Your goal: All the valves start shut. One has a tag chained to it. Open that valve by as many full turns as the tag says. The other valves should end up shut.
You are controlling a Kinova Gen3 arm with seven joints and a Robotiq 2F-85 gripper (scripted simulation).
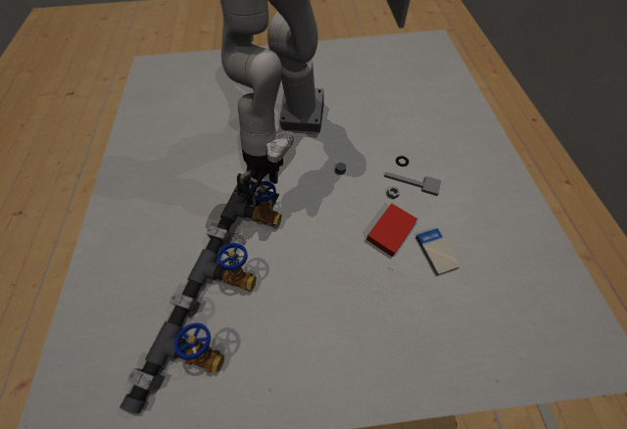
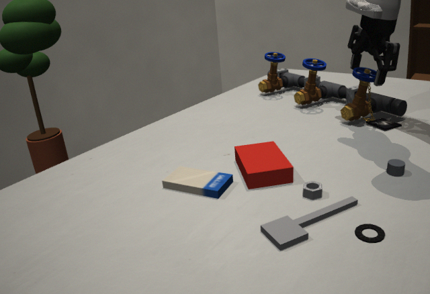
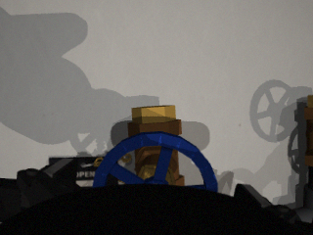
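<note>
The black tag is 120 mm below my hand and 40 mm behind it. From my hand the other things lie so: red block (310 mm to the left, 130 mm ahead, 110 mm below); then small grey cylinder (230 mm to the left, 110 mm below, 100 mm behind); then grey paddle-shaped tool (440 mm to the left, 120 mm below).
</note>
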